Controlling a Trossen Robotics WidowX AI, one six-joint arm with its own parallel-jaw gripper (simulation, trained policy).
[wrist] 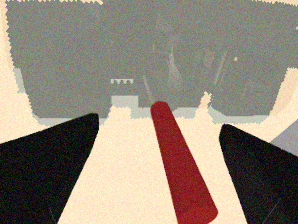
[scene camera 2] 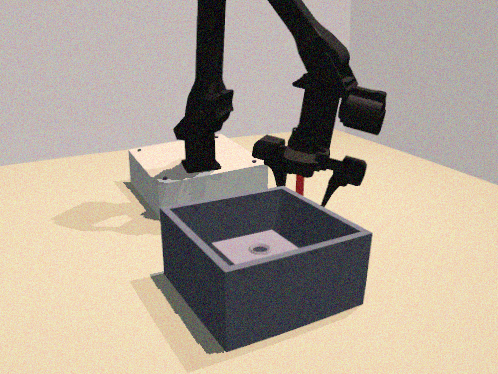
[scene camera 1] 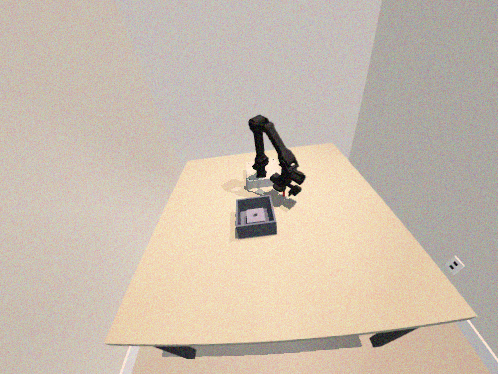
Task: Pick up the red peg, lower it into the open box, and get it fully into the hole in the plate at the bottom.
Note:
In view: the gripper [scene camera 2: 300, 204], a pale plate [scene camera 2: 241, 249] and a dark box [scene camera 2: 241, 304].
The dark box shows as well in scene camera 1 [scene camera 1: 268, 228]. The gripper is seen too in the wrist view [wrist: 160, 126]. The wrist view misses the pale plate: it is out of frame. The wrist view does not show the dark box: it is out of frame.

